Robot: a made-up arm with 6 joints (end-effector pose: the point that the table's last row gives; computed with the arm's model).
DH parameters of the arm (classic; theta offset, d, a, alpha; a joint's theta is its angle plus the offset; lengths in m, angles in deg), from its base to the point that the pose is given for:
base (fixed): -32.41 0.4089 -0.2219 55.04
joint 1: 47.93 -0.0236 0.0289 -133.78
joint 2: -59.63 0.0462 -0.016 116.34
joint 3: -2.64 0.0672 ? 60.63
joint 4: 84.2 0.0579 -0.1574 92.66
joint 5: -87.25 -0.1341 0.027 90
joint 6: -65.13 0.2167 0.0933 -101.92
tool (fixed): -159.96 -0.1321 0 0
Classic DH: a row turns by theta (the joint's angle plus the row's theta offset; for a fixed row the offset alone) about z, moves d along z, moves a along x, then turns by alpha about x.
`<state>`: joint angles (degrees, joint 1 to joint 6).
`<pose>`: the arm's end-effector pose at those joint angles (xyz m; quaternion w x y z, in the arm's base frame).
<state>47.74 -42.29 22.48 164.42 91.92 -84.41</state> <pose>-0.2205 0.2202 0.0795 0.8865 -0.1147 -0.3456 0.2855</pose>
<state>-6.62 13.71 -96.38 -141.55 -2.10 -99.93</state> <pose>-0.6481 0.2497 0.5851 0.5757 0.6018 -0.2973 0.4669</pose>
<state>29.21 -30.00 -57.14 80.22 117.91 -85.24</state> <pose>-0.2354 0.3132 0.5130 0.5588 -0.0823 0.8035 0.1881</pose>
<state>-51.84 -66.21 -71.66 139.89 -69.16 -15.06</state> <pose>-0.2058 -0.1292 0.1021 0.3467 -0.3977 -0.1772 0.8308</pose>
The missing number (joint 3, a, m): -0.0905
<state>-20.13 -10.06 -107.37 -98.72 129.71 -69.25</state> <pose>-0.2587 0.1721 0.6733 0.2634 0.8861 0.0529 -0.3777</pose>
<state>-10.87 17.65 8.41 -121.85 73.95 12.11</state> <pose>-0.5748 0.3681 0.4223 0.7100 0.1245 0.6923 0.0325</pose>
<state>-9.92 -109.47 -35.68 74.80 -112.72 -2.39</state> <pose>0.1520 -0.0298 0.6145 0.2524 0.7149 0.1474 -0.6352</pose>
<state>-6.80 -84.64 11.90 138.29 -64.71 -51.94</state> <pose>-0.3316 -0.1547 0.3169 0.3172 -0.6825 0.2513 0.6086</pose>
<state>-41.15 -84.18 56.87 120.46 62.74 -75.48</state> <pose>-0.1382 0.4691 0.3109 0.9387 0.1478 0.1417 -0.2773</pose>
